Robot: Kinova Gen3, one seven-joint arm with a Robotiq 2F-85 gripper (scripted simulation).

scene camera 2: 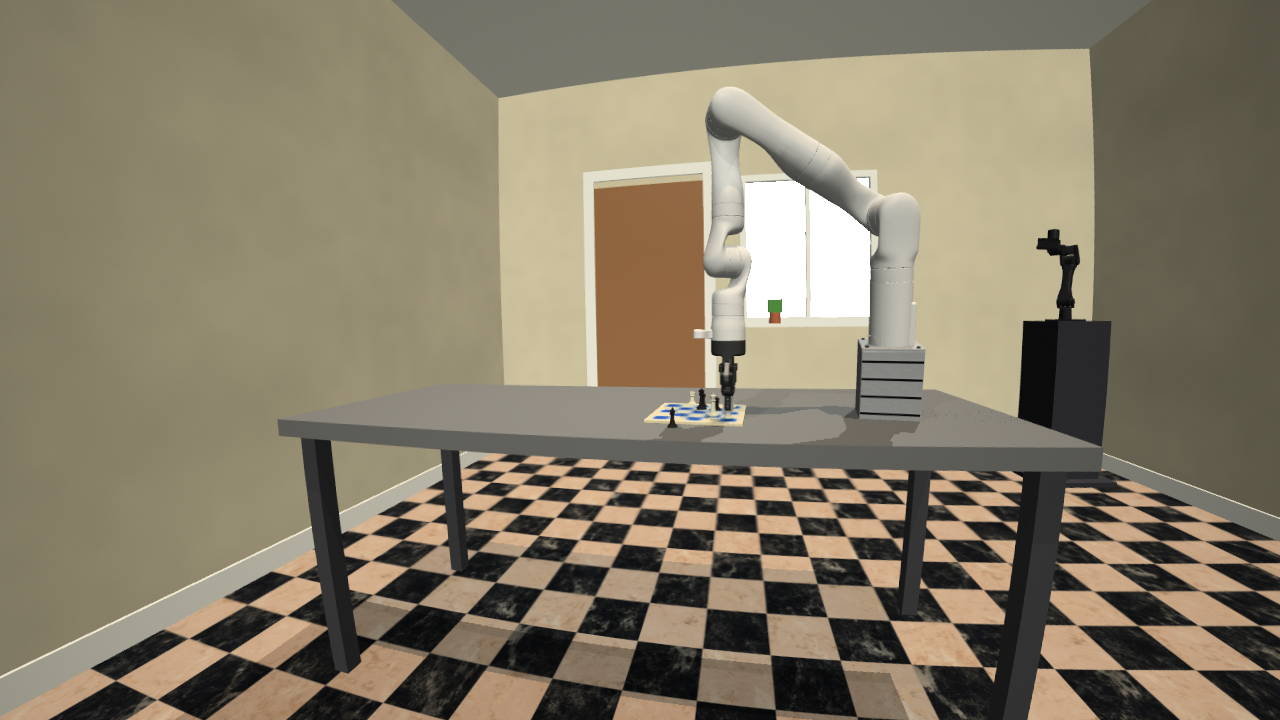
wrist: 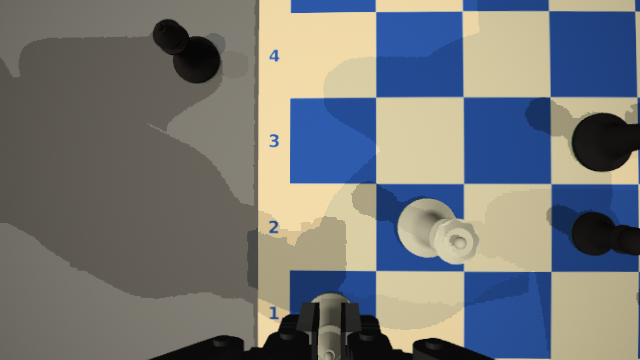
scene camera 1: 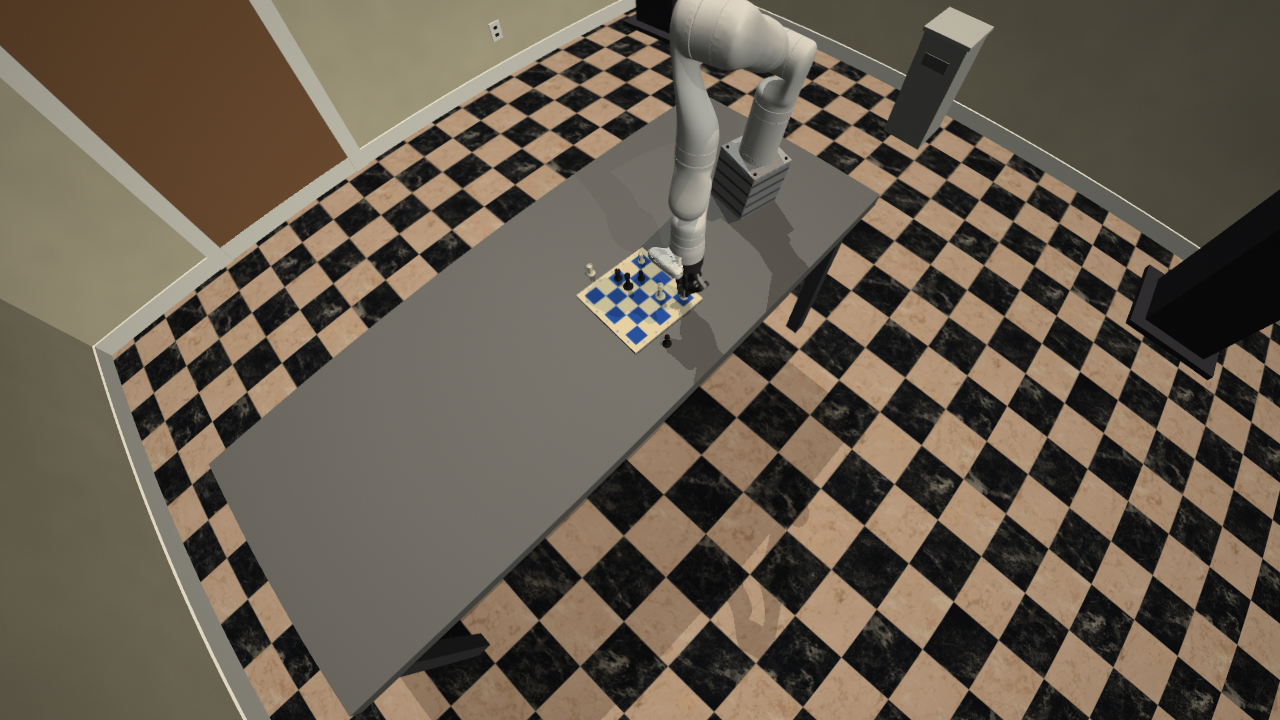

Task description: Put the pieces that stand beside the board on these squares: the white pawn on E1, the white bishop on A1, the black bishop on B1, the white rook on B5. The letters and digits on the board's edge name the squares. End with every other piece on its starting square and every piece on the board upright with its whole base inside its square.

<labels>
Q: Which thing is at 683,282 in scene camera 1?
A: My gripper.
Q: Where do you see a board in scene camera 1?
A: At 636,316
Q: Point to a tall white piece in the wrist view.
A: At 427,227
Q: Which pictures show my gripper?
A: Scene camera 2, the wrist view and scene camera 1: all of them.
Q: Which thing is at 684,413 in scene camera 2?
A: A board.
</labels>
